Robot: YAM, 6 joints.
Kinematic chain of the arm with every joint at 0, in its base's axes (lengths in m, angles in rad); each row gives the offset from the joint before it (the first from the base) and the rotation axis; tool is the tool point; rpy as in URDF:
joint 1: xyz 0 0 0.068 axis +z
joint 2: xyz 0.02 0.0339 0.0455 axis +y
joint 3: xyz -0.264 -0.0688 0 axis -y
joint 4: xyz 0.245 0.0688 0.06 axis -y
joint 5: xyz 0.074 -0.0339 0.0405 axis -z
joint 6: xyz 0.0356 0 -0.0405 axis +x
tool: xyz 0 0 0 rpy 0 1.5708 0
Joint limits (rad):
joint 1: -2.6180..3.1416
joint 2: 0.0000..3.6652
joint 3: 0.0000..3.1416
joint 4: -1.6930..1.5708
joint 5: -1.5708..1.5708
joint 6: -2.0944..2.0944
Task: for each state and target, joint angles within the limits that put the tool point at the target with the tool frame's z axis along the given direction. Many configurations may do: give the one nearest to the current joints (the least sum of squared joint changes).
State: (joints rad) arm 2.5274 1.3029 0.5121 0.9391 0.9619 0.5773
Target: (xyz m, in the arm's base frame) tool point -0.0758 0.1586 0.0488 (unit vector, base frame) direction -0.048 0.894 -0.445
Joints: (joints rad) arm 2.0997 2.0789 0.0024 1.5668 0.4222 0.5773
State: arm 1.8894 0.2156 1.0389 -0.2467 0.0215 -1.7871
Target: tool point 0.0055 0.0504 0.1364 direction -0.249 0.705 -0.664
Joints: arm 1.0544 0.0024 0.1935 -1.1260 -0.6000 -1.7871
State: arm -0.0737 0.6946 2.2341 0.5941 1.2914 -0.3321
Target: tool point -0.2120 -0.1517 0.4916 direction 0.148 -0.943 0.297
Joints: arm 0.4980 0.2624 1.4260 1.2304 1.1185 -0.3321
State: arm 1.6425 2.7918 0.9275 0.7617 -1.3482 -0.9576
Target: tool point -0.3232 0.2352 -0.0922 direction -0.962 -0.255 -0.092
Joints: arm 2.4397 2.9122 1.2134 1.5388 -0.9549 -0.9576
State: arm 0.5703 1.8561 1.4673 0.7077 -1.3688 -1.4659
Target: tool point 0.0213 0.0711 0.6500 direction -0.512 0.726 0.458
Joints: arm 0.8526 1.1034 1.9008 0.3439 -1.0426 -1.4659
